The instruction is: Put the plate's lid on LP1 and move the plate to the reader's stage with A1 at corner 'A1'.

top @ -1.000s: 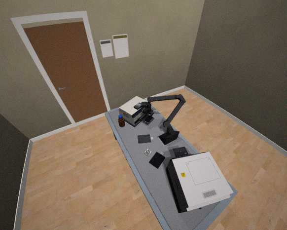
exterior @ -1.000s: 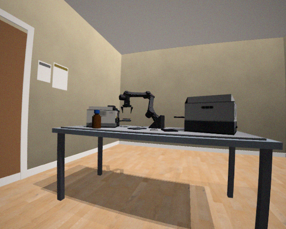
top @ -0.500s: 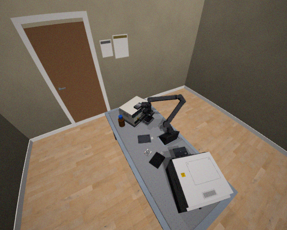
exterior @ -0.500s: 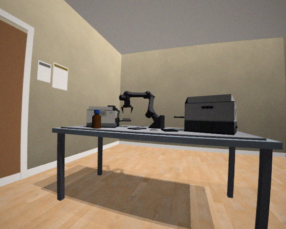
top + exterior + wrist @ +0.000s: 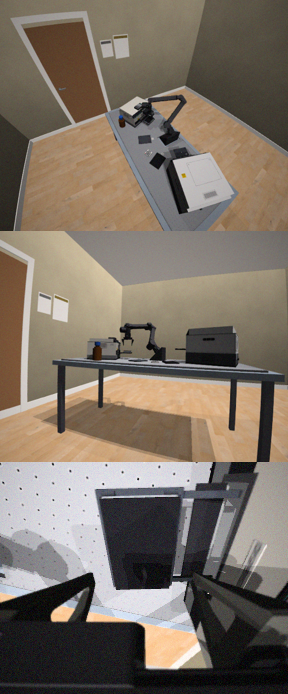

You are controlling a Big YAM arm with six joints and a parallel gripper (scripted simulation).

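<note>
My hand is 7 cm above the dark see-through lid. From my hand the other things lie so: brown capped bottle: 35 cm ahead, 17 cm to the right, 5 cm below; then well plate: 8 cm below; then grey-blue LP1 pad: 21 cm to the left, 20 cm ahead, 16 cm below.
</note>
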